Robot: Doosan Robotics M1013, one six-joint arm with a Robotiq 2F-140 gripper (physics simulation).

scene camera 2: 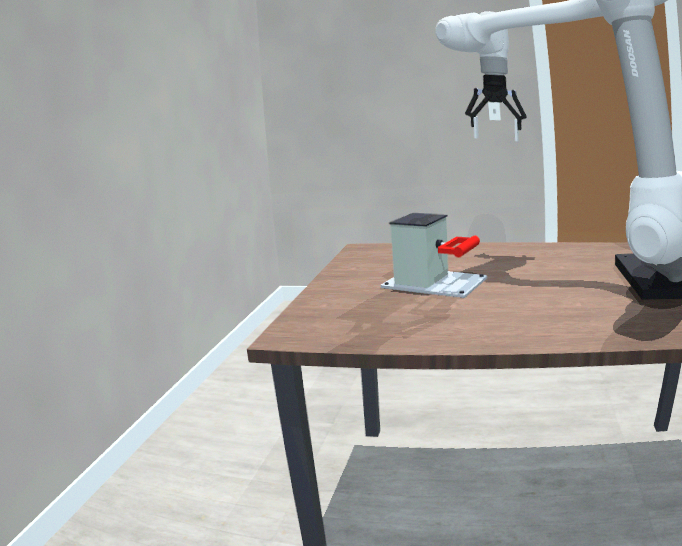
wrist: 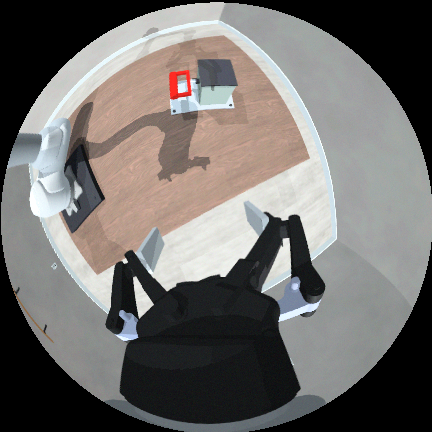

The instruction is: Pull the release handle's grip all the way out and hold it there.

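The release handle's red grip point(scene camera 2: 468, 246) point(wrist: 173, 85) is a rectangular loop with a thick outer bar. It sticks out from the side of a pale green box point(scene camera 2: 419, 255) point(wrist: 216, 95) with a dark top, joined by a short black stem point(scene camera 2: 439, 243) close to the box wall. The box stands on a light metal base plate point(scene camera 2: 470, 282) point(wrist: 180, 107). My gripper point(scene camera 2: 496, 137) point(wrist: 201, 223) is open and empty. It points down, high above the handle and apart from it, to the right of the box in the scene view.
The box's plate lies on a brown wooden table point(scene camera 2: 540, 329) point(wrist: 135, 200). The arm's black base point(scene camera 2: 654, 284) point(wrist: 90, 195) is at the table's right in the scene view. A grey wall point(scene camera 2: 369, 142) and a brown door point(scene camera 2: 585, 142) stand behind. Shadows of the arm fall on the table.
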